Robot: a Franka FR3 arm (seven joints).
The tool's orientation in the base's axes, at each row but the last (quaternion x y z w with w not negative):
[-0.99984, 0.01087, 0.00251, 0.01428]
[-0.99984, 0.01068, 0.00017, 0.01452]
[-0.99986, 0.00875, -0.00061, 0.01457]
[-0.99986, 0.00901, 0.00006, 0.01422]
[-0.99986, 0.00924, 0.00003, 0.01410]
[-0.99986, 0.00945, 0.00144, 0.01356]
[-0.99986, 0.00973, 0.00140, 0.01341]
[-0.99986, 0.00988, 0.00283, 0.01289]
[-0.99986, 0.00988, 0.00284, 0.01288]
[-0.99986, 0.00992, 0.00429, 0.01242]
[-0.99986, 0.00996, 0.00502, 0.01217]
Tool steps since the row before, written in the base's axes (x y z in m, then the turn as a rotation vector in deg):
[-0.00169, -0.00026, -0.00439, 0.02, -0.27, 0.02]
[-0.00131, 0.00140, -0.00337, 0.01, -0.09, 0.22]
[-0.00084, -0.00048, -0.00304, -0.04, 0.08, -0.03]
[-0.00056, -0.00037, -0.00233, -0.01, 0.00, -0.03]
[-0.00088, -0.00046, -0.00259, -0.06, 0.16, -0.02]
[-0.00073, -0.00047, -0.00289, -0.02, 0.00, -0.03]
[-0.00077, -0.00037, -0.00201, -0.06, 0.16, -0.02]
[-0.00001, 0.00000, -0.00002, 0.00, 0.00, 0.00]
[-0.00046, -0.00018, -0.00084, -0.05, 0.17, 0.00]
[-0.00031, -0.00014, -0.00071, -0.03, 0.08, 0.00]
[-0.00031, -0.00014, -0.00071, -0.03, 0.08, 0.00]
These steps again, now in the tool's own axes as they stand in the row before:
[-0.00166, 0.00042, 0.00439, 0.03, 0.27, -0.03]
[-0.00134, -0.00127, 0.00341, 0.01, 0.08, -0.22]
[-0.00083, 0.00058, 0.00302, -0.04, -0.08, 0.03]
[-0.00055, 0.00045, 0.00232, -0.01, 0.00, 0.03]
[-0.00087, 0.00055, 0.00258, -0.06, -0.16, 0.02]
[-0.00071, 0.00056, 0.00288, -0.02, 0.00, 0.03]
[-0.00076, 0.00044, 0.00200, -0.06, -0.16, 0.02]
[-0.00001, 0.00000, 0.00002, 0.00, 0.00, 0.00]
[-0.00045, 0.00021, 0.00084, -0.05, -0.17, 0.00]
[-0.00030, 0.00016, 0.00071, -0.03, -0.08, 0.00]
[-0.00030, 0.00016, 0.00071, -0.03, -0.08, 0.00]

